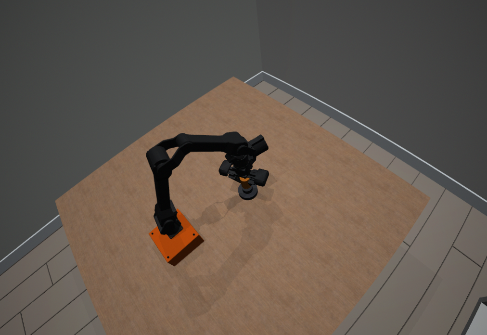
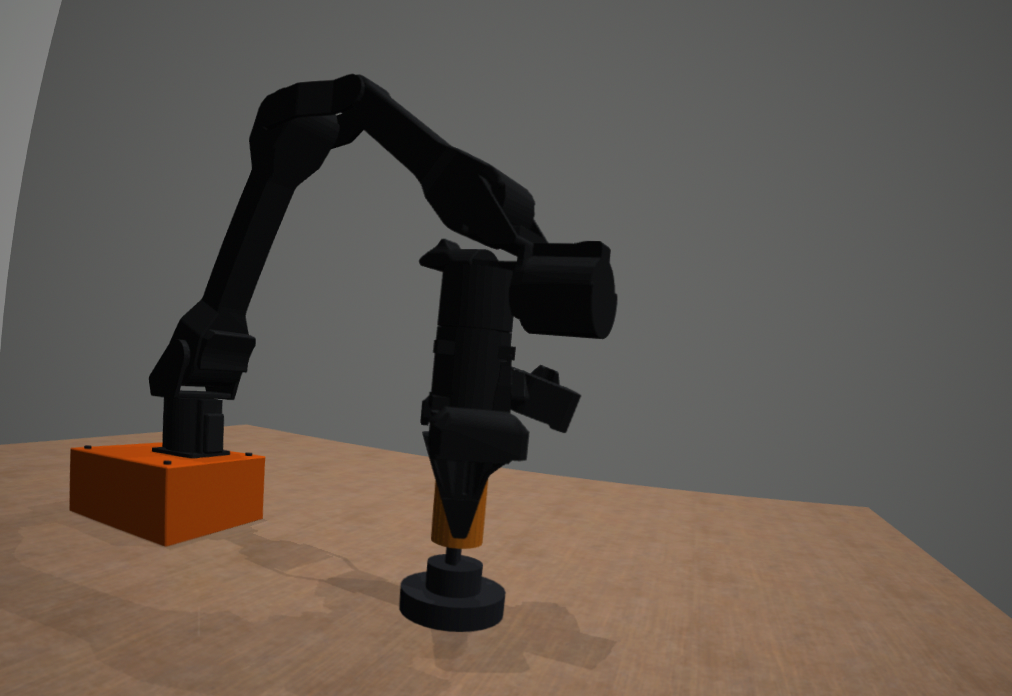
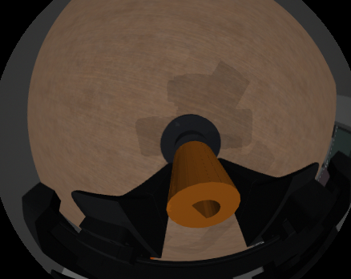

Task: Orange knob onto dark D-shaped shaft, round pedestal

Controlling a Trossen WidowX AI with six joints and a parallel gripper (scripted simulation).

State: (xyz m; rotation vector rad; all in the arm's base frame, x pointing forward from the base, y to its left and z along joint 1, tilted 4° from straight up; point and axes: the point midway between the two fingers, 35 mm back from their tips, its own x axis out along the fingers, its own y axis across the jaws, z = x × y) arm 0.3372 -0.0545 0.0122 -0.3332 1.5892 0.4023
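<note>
Now: gripper tip 2 cm below the orange knob. Also, from my gripper tip: pedestal: 4 cm below.
</note>
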